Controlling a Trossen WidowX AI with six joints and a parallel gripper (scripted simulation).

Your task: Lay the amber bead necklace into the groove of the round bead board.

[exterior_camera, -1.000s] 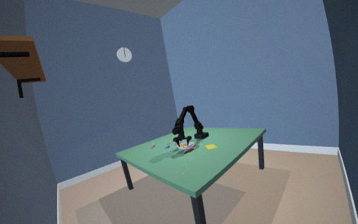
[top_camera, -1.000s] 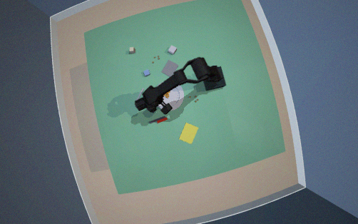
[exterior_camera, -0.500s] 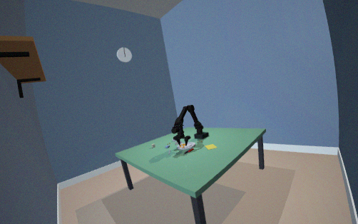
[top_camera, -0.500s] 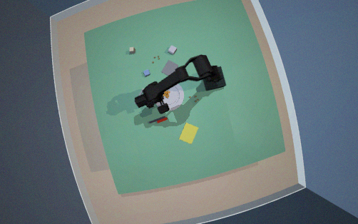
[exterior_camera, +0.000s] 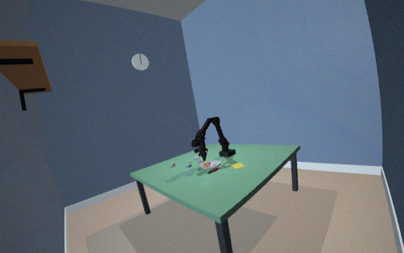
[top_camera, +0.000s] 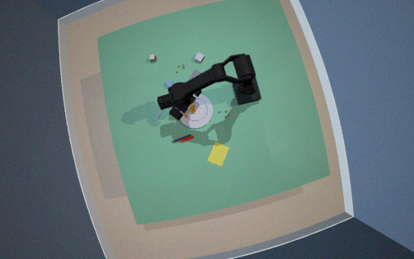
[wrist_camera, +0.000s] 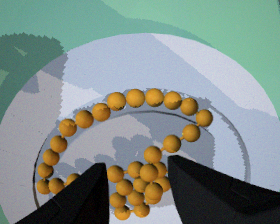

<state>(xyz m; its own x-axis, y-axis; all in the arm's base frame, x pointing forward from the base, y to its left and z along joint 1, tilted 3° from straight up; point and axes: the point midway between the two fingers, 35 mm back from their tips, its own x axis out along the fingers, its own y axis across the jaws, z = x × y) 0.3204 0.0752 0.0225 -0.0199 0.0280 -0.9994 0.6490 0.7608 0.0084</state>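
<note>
The round grey bead board lies 40 mm behind my gripper tip, 30 mm to the left of it and 40 mm below it. The rest, counted from my gripper tip: grey rod 160 mm ahead, 20 mm to the left, 50 mm below; then blue block 110 mm ahead, 140 mm to the right, 40 mm below; then grey plate 50 mm behind, 160 mm to the right, 50 mm below.
</note>
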